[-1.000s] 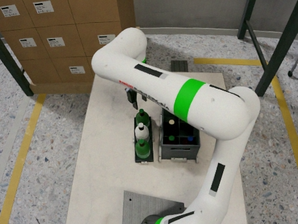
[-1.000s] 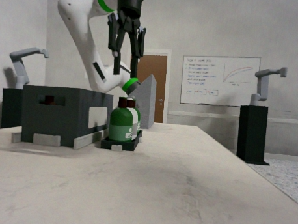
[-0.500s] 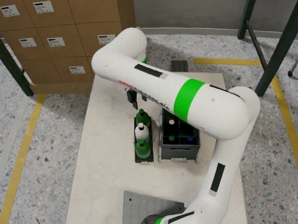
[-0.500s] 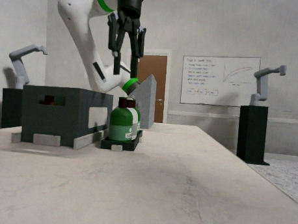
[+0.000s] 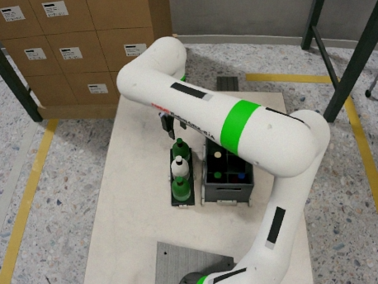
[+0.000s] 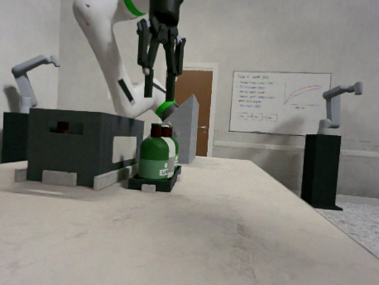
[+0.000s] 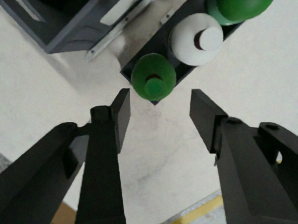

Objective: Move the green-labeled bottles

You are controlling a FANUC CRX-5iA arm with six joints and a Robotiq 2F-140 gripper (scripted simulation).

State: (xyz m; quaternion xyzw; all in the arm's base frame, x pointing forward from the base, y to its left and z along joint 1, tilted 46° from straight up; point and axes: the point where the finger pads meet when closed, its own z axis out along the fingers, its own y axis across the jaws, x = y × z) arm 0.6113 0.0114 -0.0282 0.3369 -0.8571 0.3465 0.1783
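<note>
The white-labeled bottle is 80 mm behind my hand and 170 mm below it. From my hand the other things lie so: dark crate (90 mm behind, 200 mm to the right, 170 mm below); then dark tray (90 mm behind, 240 mm below).
</note>
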